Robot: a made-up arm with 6 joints.
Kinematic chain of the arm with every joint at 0, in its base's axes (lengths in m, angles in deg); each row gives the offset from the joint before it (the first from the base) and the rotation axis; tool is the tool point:
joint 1: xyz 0 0 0.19 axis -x
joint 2: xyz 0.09 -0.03 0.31 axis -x
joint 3: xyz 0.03 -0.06 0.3 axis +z
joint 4: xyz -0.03 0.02 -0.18 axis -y
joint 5: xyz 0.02 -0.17 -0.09 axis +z
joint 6: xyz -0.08 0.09 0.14 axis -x
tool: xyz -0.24 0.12 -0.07
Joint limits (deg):
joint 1: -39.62..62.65
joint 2: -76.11..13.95
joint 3: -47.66..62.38
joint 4: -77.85..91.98
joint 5: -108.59..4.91
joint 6: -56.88..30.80
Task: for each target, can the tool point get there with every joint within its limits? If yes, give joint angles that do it. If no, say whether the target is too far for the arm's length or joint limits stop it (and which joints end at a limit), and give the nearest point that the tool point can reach.
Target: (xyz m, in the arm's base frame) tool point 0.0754 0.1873 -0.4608
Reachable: no: joint limits stop it (at a limit: joint 1, joint 2, joint 3, joint 4, joint 5, joint 6) | nearest point 0.0272 0.1531 0.1266 | short by 0.590 m
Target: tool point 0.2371 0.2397 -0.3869
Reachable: no: joint limits stop it (at a limit: joint 1, joint 2, joint 3, joint 5) | nearest point 0.1811 0.3068 0.1280 | short by 0.522 m
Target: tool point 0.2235 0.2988 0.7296
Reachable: yes | joints 17.64 2.00 16.57 37.06 -91.73 -22.47
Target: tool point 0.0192 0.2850 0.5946
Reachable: yes | joints 35.31 -59.32 -2.34 59.53 -39.09 -27.62
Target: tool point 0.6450 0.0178 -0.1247
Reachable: no: joint limits stop it (at a limit: joint 1, joint 2, joint 3, joint 5) | nearest point 0.3908 -0.1854 0.1649 | short by 0.436 m
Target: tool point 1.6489 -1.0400 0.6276
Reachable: no: too far | nearest point 0.4139 -0.4920 0.4818 | short by 1.359 m
